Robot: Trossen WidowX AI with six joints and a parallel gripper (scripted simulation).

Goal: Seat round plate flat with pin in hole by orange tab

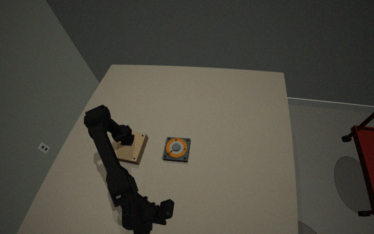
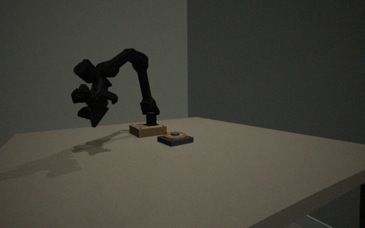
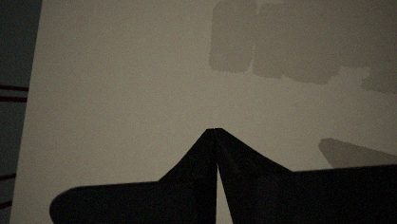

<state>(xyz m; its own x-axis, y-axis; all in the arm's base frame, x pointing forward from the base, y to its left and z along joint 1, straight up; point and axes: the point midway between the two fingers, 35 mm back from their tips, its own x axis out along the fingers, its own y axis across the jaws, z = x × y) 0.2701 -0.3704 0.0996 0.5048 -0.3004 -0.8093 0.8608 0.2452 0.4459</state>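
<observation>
Now: the base 20 mm behind my gripper tip, 360 mm to the left of it and 90 mm below it.
</observation>
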